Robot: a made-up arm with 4 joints. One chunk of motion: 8 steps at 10 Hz.
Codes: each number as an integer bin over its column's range. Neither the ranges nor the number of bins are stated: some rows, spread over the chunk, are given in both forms.
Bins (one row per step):
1: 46 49 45 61
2: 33 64 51 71
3: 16 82 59 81
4: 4 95 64 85
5: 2 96 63 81
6: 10 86 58 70
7: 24 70 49 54
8: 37 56 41 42
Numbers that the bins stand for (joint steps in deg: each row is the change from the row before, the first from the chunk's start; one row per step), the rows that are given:
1: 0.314 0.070 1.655 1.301
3: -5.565 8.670 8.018 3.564
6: -6.740 9.712 7.564 2.319
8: -1.449 1.894 -0.164 -0.848
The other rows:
2: -2.233 3.979 4.382 2.432
4: -7.916 12.058 10.291 4.016
5: -8.308 12.318 9.836 3.564
7: -3.997 5.542 3.473 0.509

